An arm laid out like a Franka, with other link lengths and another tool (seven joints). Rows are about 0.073 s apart.
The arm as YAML. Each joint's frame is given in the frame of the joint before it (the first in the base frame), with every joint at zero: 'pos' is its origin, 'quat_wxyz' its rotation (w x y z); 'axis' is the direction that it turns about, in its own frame. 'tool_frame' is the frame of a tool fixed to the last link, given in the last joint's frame.
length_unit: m
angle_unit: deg
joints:
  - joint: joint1
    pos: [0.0, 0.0, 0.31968]
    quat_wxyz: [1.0, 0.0, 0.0, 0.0]
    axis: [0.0, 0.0, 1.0]
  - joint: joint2
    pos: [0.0, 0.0, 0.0]
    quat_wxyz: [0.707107, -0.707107, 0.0, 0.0]
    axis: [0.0, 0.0, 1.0]
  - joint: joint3
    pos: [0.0, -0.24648, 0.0]
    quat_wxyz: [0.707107, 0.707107, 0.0, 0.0]
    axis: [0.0, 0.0, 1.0]
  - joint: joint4
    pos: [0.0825, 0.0, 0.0]
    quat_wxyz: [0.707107, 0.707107, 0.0, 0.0]
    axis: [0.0, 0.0, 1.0]
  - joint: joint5
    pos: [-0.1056, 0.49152, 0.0]
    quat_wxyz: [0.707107, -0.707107, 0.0, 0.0]
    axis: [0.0, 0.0, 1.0]
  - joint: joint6
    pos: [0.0, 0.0, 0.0]
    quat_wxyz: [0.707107, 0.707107, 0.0, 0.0]
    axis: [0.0, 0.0, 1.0]
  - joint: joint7
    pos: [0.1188, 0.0, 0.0]
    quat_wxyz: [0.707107, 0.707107, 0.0, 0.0]
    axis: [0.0, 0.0, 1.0]
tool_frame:
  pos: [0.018, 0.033, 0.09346]
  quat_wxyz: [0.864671, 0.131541, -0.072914, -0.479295]
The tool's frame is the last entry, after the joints.
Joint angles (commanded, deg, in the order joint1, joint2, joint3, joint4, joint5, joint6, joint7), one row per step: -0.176 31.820 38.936 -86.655 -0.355 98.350 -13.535; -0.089 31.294 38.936 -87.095 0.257 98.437 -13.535; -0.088 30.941 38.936 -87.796 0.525 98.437 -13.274; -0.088 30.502 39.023 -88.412 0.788 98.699 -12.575; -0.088 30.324 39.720 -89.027 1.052 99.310 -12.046; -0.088 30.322 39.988 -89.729 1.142 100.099 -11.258; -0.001 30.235 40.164 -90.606 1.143 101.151 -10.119; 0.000 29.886 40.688 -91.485 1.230 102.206 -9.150; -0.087 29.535 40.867 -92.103 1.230 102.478 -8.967; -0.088 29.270 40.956 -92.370 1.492 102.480 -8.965; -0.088 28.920 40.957 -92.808 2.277 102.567 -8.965
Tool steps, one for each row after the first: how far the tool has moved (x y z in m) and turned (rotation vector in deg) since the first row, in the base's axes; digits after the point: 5 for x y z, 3 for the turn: -0.00293 0.00201 0.00180 0.234 0.132 -0.017; -0.00655 0.00261 -0.00122 -0.058 0.525 -0.126; -0.00973 0.00387 -0.00158 -0.295 0.613 -0.677; -0.01637 0.01163 -0.00189 0.025 0.674 -0.662; -0.02029 0.01482 -0.00640 -0.043 0.765 -1.225; -0.02460 0.01795 -0.01155 -0.300 0.692 -2.103; -0.03055 0.02373 -0.01242 -0.256 0.399 -2.645; -0.03355 0.02480 -0.01351 -0.434 0.330 -2.638; -0.03558 0.02595 -0.01295 -0.377 0.438 -2.584; -0.03812 0.02673 -0.01339 -0.087 0.874 -2.790
